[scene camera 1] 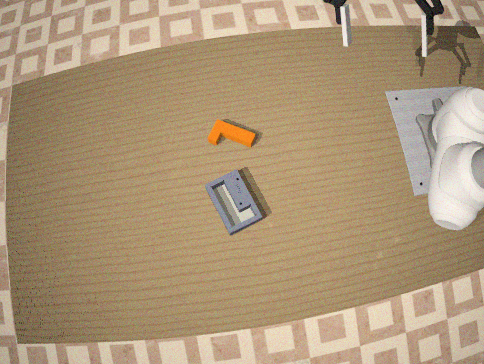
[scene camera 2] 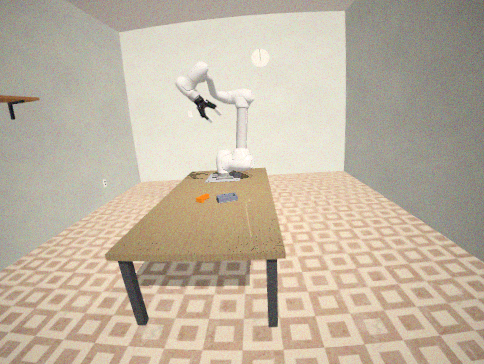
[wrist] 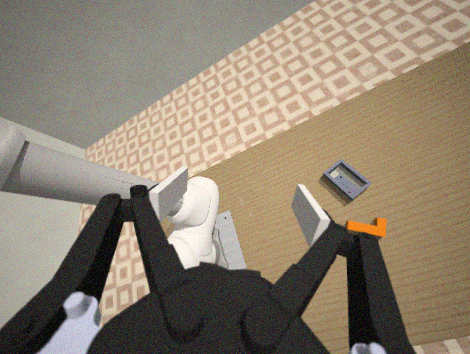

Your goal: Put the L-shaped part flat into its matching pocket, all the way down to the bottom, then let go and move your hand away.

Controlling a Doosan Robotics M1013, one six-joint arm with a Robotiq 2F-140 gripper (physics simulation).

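Frame: origin at the arm's base, x ahead, y left, z up, level; centimetres.
Seen in the pictures: gripper, fingertip midpoint: (scene camera 1: 386, 48) (scene camera 2: 216, 118) (wrist: 240, 187); arm's base at its link origin: (scene camera 2: 225, 176) (wrist: 207, 253).
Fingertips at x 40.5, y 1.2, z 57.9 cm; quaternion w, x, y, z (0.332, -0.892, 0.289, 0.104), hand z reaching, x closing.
Observation:
Pixels of each thing's top centre, then the offset from my fingertips to it. Level surfaces: height alone.
- orange L-shaped part at its top centre: (scene camera 1: 231, 135) (wrist: 366, 224) (scene camera 2: 204, 196) dx +24.7, dy -11.5, dz -55.3 cm
- grey-blue block with the L-shaped pocket, top centre: (scene camera 1: 233, 200) (wrist: 346, 177) (scene camera 2: 226, 195) dx +27.4, dy +5.9, dz -54.6 cm
- wooden table at its surface level: dz -58.4 cm
The orange L-shaped part (scene camera 1: 235, 134) (scene camera 2: 202, 198) (wrist: 367, 228) lies flat on the table, beside and apart from the grey-blue block with the L-shaped pocket (scene camera 1: 237, 192) (scene camera 2: 227, 198) (wrist: 352, 186). The pocket is empty and its pale floor shows in scene camera 1. My gripper (scene camera 1: 385, 50) (scene camera 2: 215, 116) (wrist: 240, 187) is wide open with nothing between its fingers. It hangs high above the table near the arm's base, well away from the part and the block. In scene camera 1 its fingers show at the top edge.
The wooden table (scene camera 1: 125, 270) (scene camera 2: 200, 235) (wrist: 425, 280) carries the parts. The arm's white base (scene camera 1: 457, 160) (scene camera 2: 235, 161) (wrist: 197, 210) stands on a grey metal plate (scene camera 1: 407, 145) (wrist: 232, 245) at one end. A brown shelf (scene camera 2: 19, 99) is on the left wall.

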